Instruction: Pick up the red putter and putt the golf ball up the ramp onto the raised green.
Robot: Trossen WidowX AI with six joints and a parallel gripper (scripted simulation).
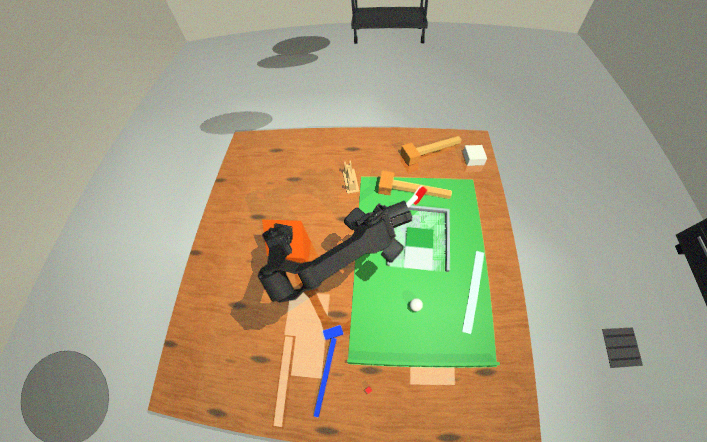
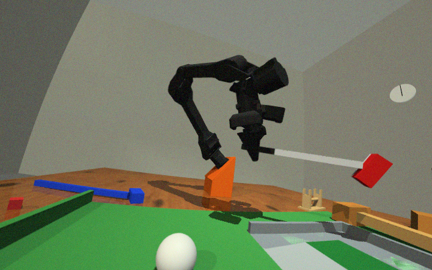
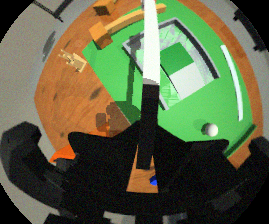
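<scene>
The red putter is 100 mm to the left of my gripper tip, 60 mm ahead of it and 20 mm above it. Round my gripper tip: white golf ball: 160 mm to the right, 160 mm ahead, 120 mm below; white bar: 360 mm ahead, 140 mm below, 80 mm to the right; green mat: 170 mm ahead, 140 mm below, 10 mm to the left.
</scene>
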